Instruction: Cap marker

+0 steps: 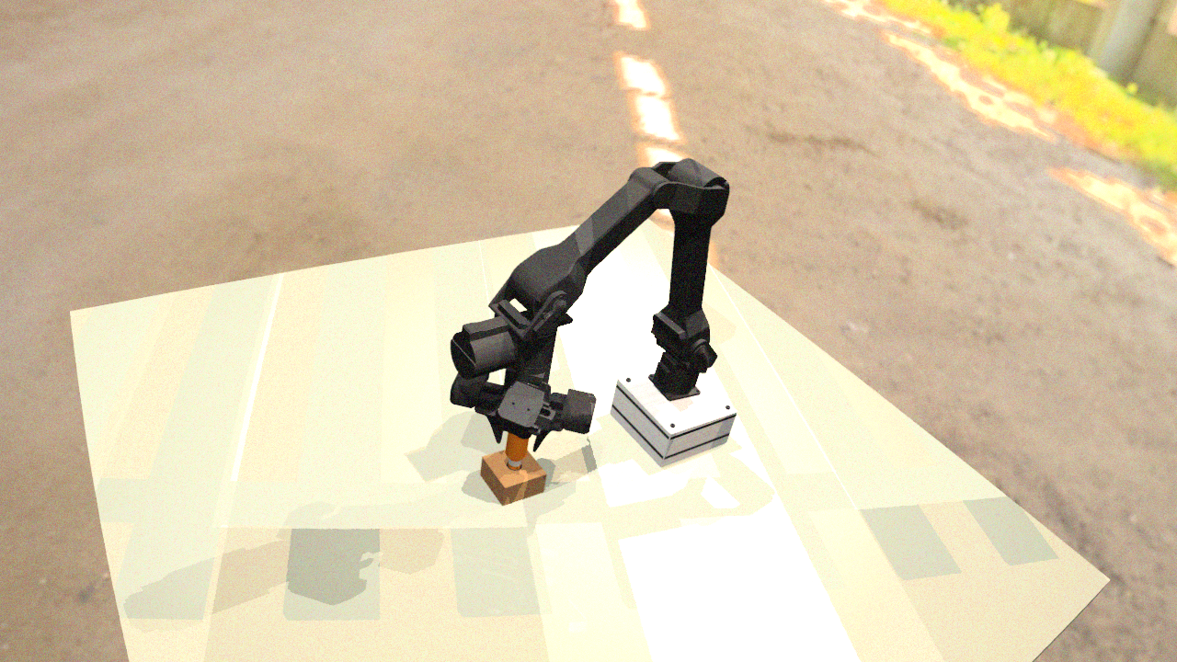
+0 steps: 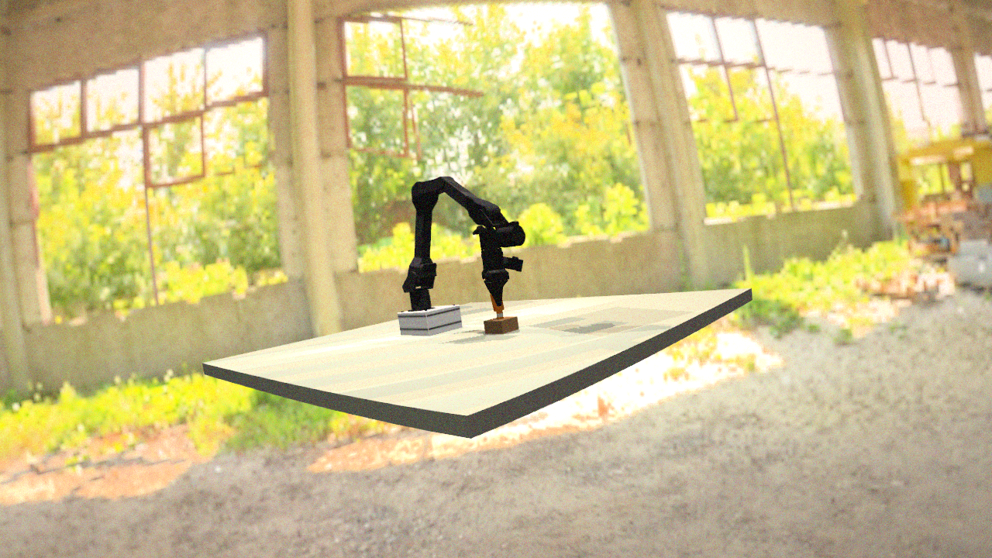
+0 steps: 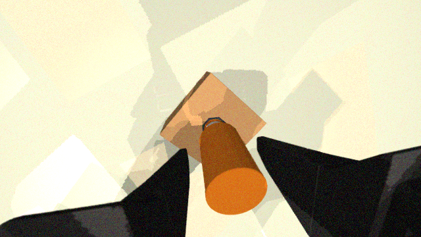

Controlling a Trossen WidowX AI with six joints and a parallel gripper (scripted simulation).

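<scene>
The orange cap is 10 mm above my gripper tip. The rest, counted from my gripper tip: marker band: 30 mm below.
</scene>
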